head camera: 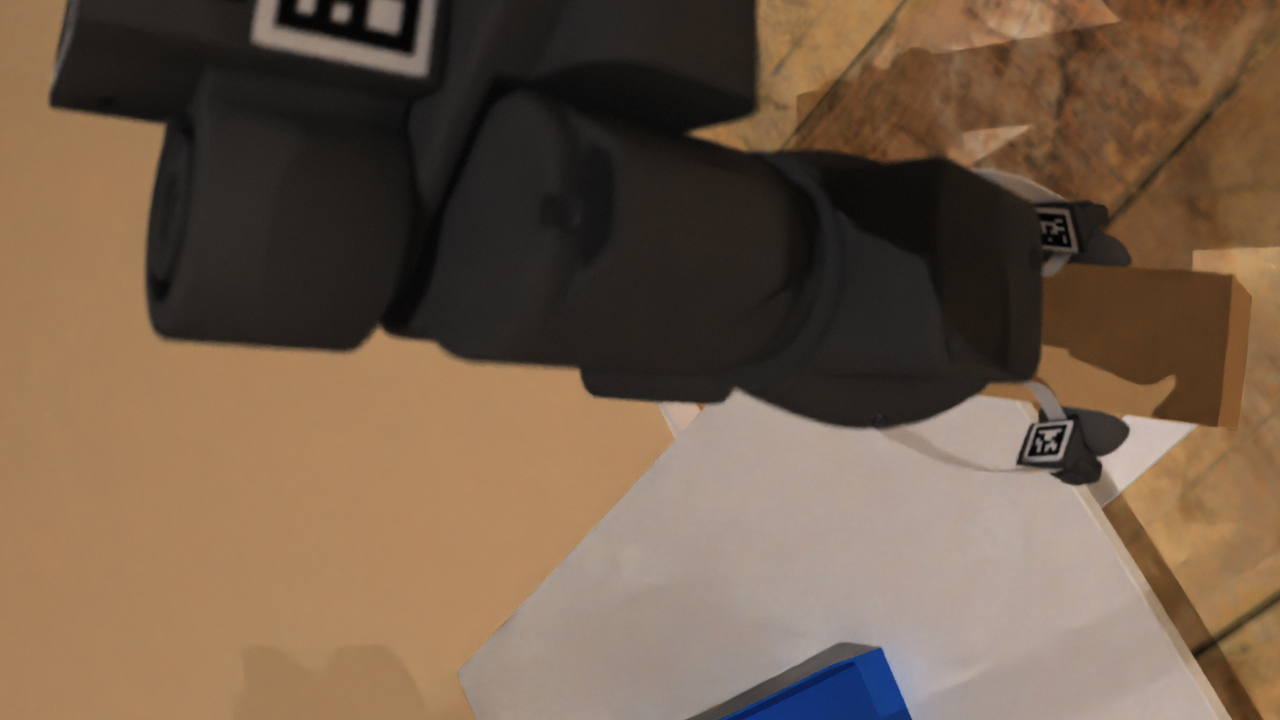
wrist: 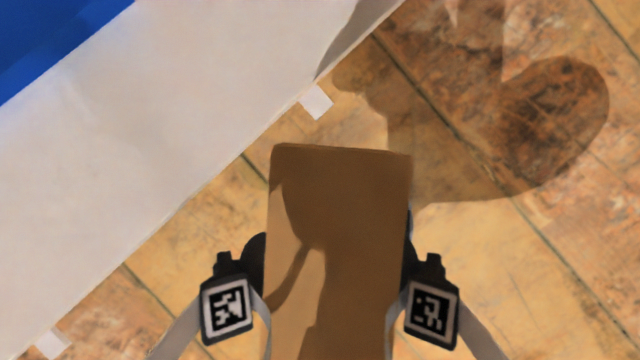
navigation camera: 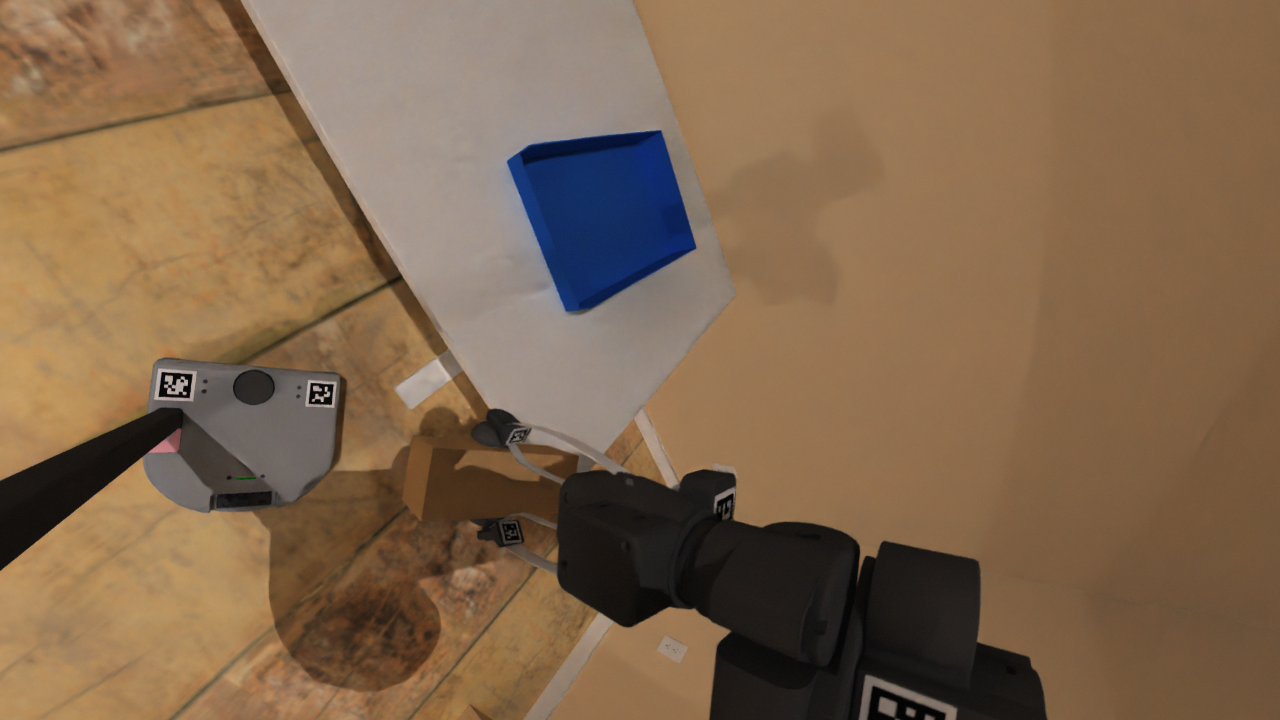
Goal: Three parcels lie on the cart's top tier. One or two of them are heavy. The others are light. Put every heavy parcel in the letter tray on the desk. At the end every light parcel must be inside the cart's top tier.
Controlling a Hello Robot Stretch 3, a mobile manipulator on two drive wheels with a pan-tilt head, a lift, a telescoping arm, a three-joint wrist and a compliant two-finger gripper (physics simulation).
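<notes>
My gripper is shut on a brown box-shaped parcel, with one finger on each long side. The parcel is held in the air by the near corner of the white desk, largely with floor behind it in the views. The blue letter tray lies on the desk, apart from the parcel; its inside looks bare in the navigation view. The cart and the other two parcels cannot be made out.
The tan wall runs along the desk's far side. My grey base stands on the floor at the left of the navigation view. A white desk leg sticks out below the desk edge. A white outlet is on the wall.
</notes>
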